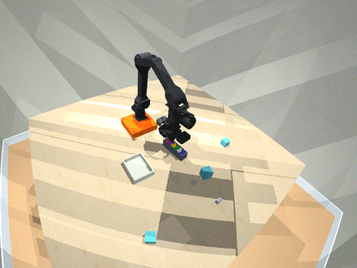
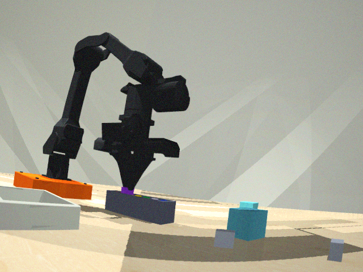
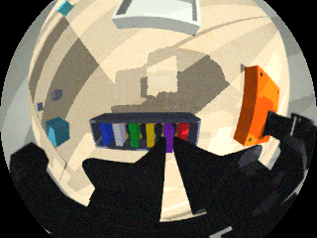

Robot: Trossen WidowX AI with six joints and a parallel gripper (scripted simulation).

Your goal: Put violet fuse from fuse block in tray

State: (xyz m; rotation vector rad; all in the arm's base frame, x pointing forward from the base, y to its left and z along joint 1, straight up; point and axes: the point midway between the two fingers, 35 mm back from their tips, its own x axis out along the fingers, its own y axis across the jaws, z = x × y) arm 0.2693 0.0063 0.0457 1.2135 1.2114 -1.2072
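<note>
Right now the white tray is 10 mm ahead of my gripper tip, 210 mm to the right of it and 40 mm below it. Also, from my gripper tip: violet fuse (10 mm below).
</note>
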